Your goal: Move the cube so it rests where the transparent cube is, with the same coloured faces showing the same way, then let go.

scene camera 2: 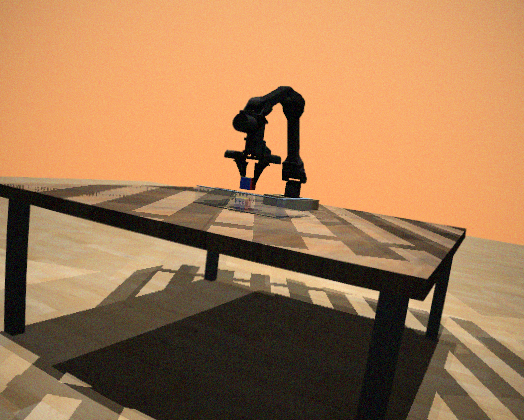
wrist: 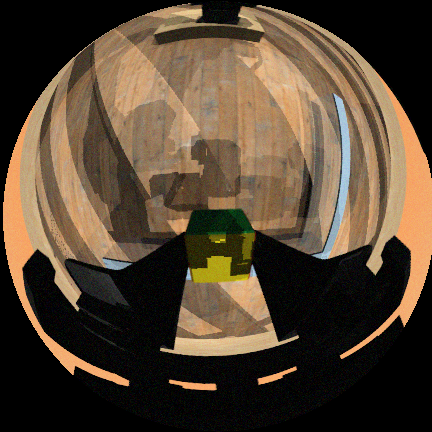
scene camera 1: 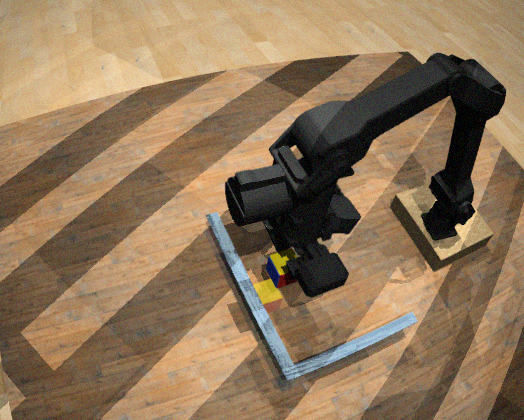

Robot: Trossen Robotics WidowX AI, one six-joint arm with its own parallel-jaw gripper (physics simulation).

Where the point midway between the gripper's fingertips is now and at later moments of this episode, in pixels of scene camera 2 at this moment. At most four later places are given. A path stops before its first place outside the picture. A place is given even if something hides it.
My gripper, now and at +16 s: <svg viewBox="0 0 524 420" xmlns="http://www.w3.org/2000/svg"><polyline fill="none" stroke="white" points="249,183 243,202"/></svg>
